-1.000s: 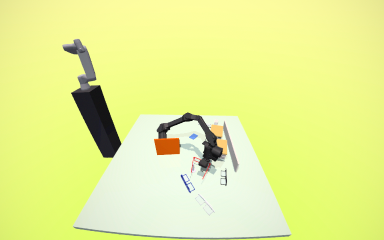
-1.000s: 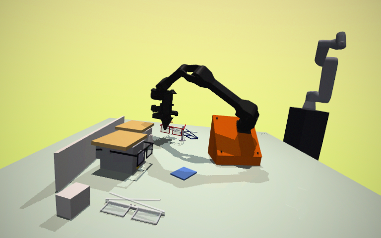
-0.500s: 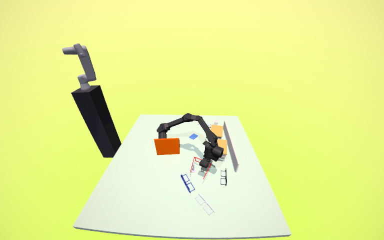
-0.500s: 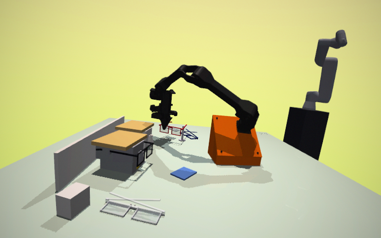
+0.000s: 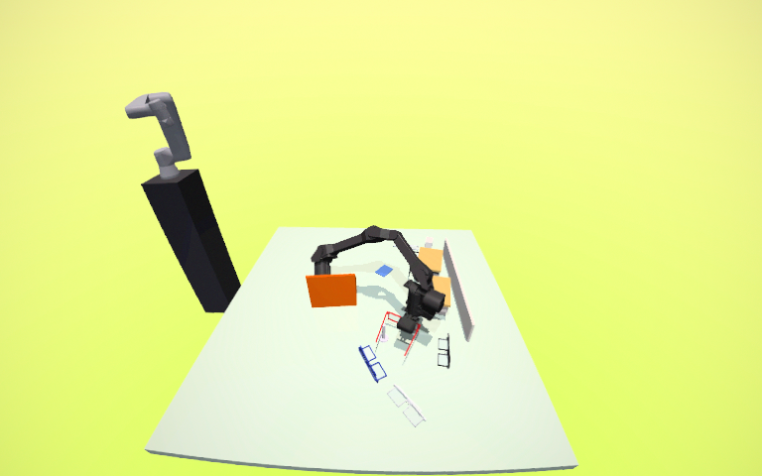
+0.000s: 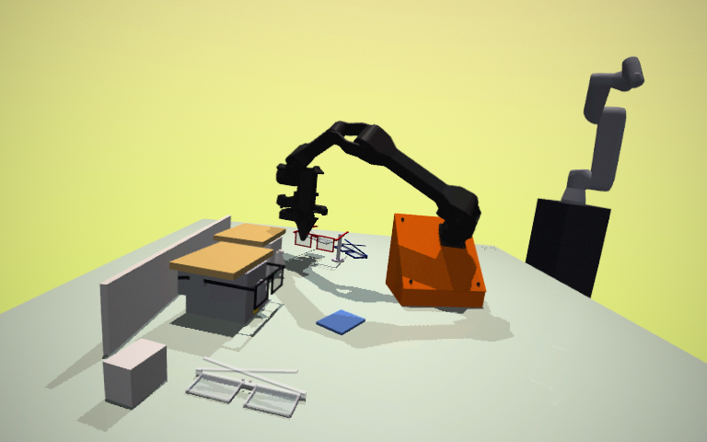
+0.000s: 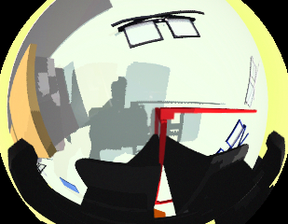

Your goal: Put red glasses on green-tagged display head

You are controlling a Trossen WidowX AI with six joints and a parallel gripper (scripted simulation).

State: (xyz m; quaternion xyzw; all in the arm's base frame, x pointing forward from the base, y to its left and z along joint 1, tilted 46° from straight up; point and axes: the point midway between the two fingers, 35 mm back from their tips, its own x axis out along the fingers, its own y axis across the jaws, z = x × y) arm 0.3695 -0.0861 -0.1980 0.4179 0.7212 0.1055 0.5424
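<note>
My gripper tip is now 110 mm past the small post, 30 mm above it and 10 mm to the left of it. From my gripper tip the other things lie so: blue pad (400 mm to the left, 90 mm behind, 60 mm below).
</note>
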